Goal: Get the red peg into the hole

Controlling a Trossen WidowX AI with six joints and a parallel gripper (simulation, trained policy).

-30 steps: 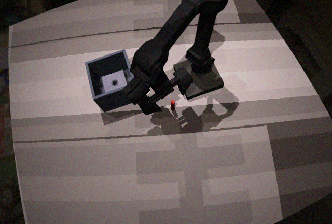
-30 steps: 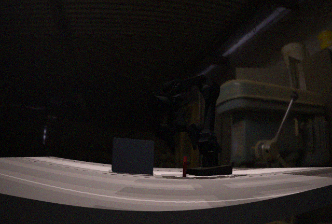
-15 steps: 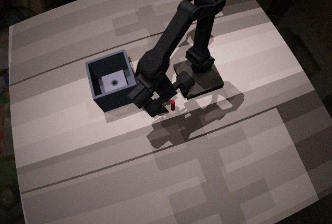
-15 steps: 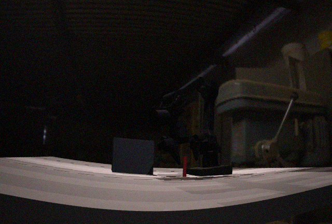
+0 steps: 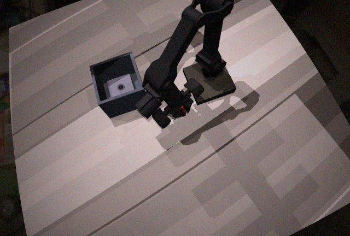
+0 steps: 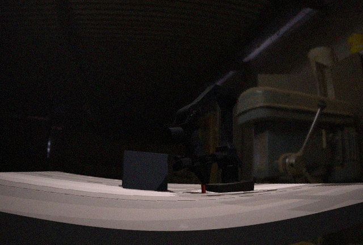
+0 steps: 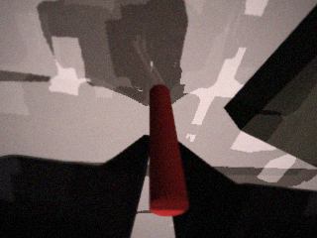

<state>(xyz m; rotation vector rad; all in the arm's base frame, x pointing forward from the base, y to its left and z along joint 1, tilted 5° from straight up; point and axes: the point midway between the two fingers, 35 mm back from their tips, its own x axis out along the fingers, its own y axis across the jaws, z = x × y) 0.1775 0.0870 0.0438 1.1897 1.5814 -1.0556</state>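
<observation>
Now: the plate 16 cm ahead of my gripper tip, 20 cm to the right of it and 1 cm above it. The rest, counted from my gripper tip: red peg (1 cm ahead, 2 cm to the right, 1 cm above).
</observation>
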